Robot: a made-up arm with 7 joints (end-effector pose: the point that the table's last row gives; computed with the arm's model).
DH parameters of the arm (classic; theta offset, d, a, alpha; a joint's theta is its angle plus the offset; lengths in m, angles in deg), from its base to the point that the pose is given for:
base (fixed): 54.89 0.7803 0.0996 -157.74
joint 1: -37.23 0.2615 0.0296 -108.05
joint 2: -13.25 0.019 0.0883 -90
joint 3: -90 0.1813 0.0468 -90
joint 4: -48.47 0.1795 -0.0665 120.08
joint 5: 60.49 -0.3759 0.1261 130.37
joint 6: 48.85 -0.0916 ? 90
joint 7: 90 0.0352 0.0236 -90
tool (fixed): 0 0.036 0 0
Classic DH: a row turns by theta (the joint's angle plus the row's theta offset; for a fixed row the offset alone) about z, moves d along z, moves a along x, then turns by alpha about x.
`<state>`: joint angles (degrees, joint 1 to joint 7).
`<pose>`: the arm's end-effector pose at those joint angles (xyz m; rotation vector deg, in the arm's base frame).
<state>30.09 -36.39 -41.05 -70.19 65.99 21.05 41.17</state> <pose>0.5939 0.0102 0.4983 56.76 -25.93 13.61</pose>
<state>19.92 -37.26 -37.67 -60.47 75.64 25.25 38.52</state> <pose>0.5778 0.0914 0.4567 62.89 -15.83 13.46</pose>
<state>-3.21 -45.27 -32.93 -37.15 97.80 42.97 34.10</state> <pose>0.4795 0.2337 0.3651 70.82 13.35 6.93</pose>
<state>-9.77 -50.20 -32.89 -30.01 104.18 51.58 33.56</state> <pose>0.4410 0.2462 0.3444 71.40 20.87 1.19</pose>
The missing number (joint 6, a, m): -0.0286
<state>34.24 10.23 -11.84 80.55 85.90 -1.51 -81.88</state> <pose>0.1127 0.7158 0.5786 -142.43 -30.68 -67.29</pose>
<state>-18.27 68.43 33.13 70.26 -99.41 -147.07 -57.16</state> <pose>-0.2843 0.2863 0.8003 -51.40 -163.73 7.82</pose>
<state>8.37 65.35 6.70 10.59 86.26 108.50 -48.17</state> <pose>0.0339 0.5268 0.9145 -46.57 -21.90 -38.02</pose>
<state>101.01 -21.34 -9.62 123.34 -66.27 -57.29 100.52</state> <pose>0.4013 0.1175 0.1441 88.37 -26.93 27.56</pose>
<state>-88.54 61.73 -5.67 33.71 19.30 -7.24 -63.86</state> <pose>-0.3646 -0.0066 1.0237 -60.57 -61.18 -12.81</pose>
